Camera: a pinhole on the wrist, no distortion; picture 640 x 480 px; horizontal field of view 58.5 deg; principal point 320.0 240.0 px. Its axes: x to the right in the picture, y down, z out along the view. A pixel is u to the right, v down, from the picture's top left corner.
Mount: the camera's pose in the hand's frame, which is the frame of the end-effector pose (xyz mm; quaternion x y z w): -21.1 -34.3 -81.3 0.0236 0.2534 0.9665 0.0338
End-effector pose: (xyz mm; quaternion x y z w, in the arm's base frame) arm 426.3 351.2 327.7 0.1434 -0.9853 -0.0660 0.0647
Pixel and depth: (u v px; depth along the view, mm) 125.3 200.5 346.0
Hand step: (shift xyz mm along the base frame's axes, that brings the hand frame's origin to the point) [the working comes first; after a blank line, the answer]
In the camera's frame: -117.9 -23.9 346.0

-183.6 127.1 -166.6
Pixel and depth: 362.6 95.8 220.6
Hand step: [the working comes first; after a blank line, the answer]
In the camera's frame: 16.4 -55.7 220.6

-26.4 132.3 -66.4
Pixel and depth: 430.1 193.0 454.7
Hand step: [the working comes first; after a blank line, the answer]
In the camera's frame: 87.6 -37.4 454.7

-31.9 271.6 -268.2
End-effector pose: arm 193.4 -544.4 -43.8 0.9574 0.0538 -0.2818 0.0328
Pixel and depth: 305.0 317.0 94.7
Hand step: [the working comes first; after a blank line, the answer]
In the camera's frame: -2.5 12.8 94.7

-15.0 -2.5 1.1
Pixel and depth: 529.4 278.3 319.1
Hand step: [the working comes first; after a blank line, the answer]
In the camera's frame: 116.9 21.4 319.1

-198.4 -140.7 -108.3
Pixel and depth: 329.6 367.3 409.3
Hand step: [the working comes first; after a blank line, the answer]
In the camera's frame: 6.9 91.2 409.3

-167.0 -116.5 -261.8
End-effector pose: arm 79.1 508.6 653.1 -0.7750 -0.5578 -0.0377 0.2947
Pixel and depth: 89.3 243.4 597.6
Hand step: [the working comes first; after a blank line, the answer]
In the camera's frame: -241.3 3.6 597.6

188.0 384.5 -355.6
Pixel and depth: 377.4 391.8 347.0
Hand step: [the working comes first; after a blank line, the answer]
In the camera's frame: 34.9 92.2 347.0

-35.7 88.6 -258.9
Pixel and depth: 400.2 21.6 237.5
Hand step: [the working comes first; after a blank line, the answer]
In the camera's frame: 33.3 -90.8 237.5

109.6 -21.6 -148.4
